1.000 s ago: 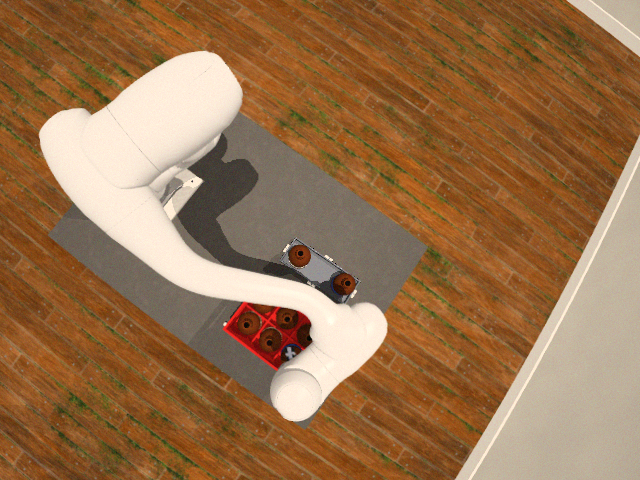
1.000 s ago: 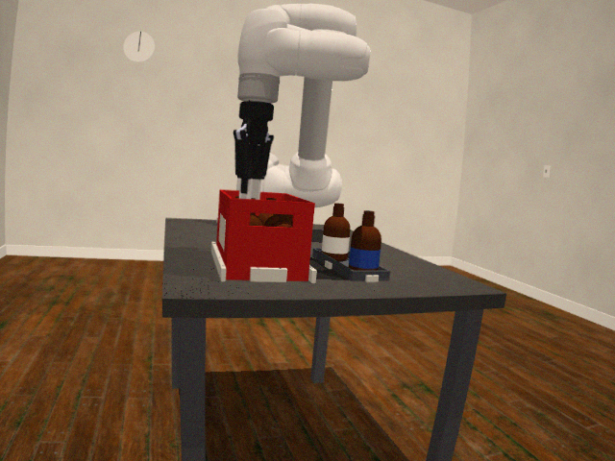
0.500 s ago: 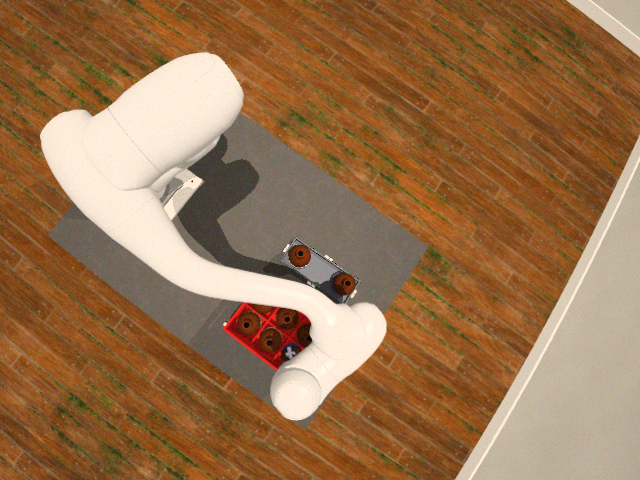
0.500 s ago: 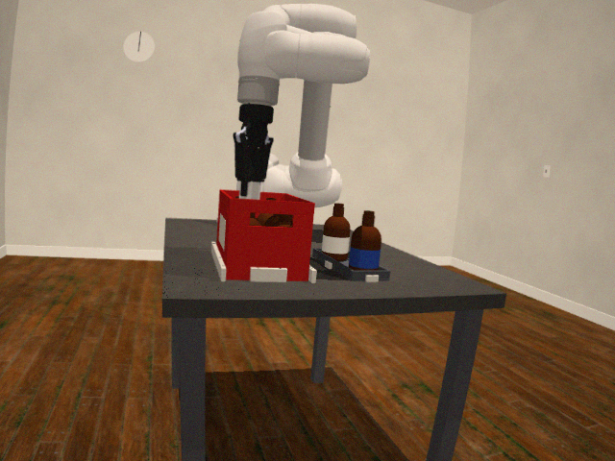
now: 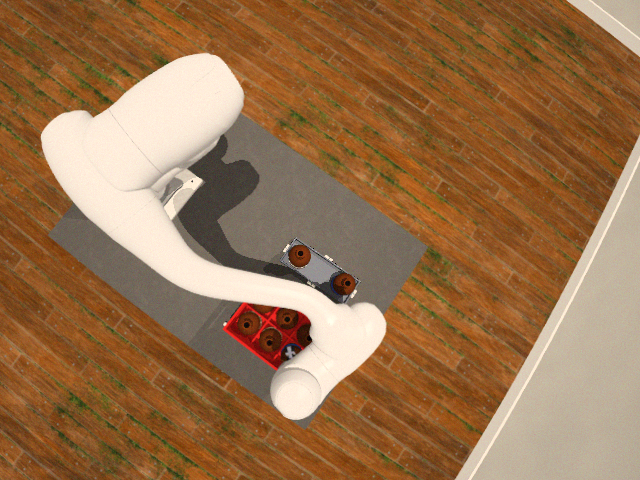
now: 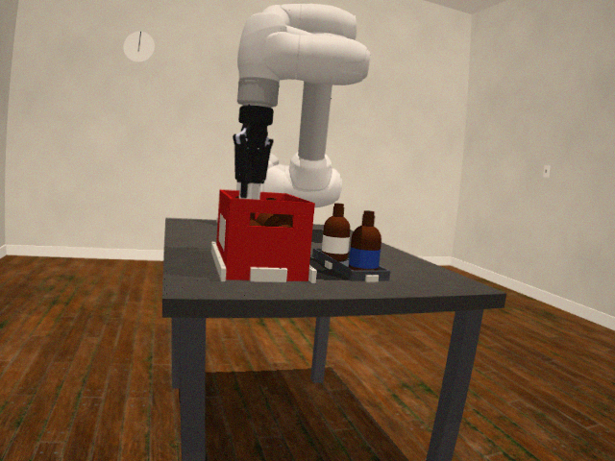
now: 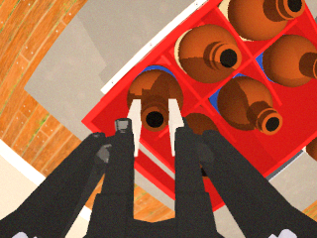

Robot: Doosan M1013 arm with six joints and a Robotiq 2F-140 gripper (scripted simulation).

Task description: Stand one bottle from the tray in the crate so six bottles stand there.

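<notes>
Right now my hand is 9 cm past the red crate, 5 cm to the right of it and 9 cm above it. Also, from my hand: tray: 8 cm behind, 29 cm to the left, 16 cm below.
</notes>
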